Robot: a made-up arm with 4 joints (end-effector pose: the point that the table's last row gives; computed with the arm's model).
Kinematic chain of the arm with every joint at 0, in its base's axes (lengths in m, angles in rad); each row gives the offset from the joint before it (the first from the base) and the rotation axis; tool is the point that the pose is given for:
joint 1: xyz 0 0 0.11 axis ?
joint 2: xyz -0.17 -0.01 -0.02 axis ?
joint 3: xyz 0 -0.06 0 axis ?
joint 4: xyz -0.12 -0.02 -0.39 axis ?
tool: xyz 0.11 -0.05 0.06
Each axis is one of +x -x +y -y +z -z.
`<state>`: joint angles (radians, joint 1 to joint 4).
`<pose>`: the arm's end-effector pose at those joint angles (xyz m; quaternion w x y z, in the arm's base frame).
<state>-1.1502 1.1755 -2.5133 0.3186</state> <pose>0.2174 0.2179 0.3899 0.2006 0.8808 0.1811 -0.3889</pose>
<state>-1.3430 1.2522 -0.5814 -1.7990</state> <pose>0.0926 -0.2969 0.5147 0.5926 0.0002 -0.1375 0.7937</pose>
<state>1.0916 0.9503 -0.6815 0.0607</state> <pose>-0.1872 -0.3768 0.0083 0.5962 -0.6108 -0.3378 -0.3968</pose>
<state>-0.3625 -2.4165 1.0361 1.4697</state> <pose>-0.0520 -0.0494 0.5910 0.0943 -0.8404 0.1229 -0.5194</pose>
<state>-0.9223 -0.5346 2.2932 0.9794</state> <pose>0.1740 0.1432 0.4663 0.0908 0.9873 0.1272 0.0282</pose>
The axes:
joint 1: -y
joint 2: -x
joint 3: +x
joint 4: +y

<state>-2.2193 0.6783 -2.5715 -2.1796</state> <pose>0.5156 0.0490 0.2238 0.0541 -0.5872 0.0011 -0.8076</pose>
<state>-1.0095 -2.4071 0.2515 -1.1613</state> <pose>-0.0400 0.2197 0.4407 0.2385 0.4530 -0.0181 -0.8588</pose>
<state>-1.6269 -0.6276 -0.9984 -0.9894</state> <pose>-0.2608 -0.2199 0.4048 0.9334 -0.0479 0.3080 0.1780</pose>
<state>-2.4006 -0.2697 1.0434 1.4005</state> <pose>0.0026 0.3864 0.4216 0.2565 -0.5357 -0.7494 0.2927</pose>
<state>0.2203 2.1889 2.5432 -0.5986</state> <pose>-0.1712 0.0557 -0.1912 0.9030 0.1731 -0.3919 -0.0331</pose>
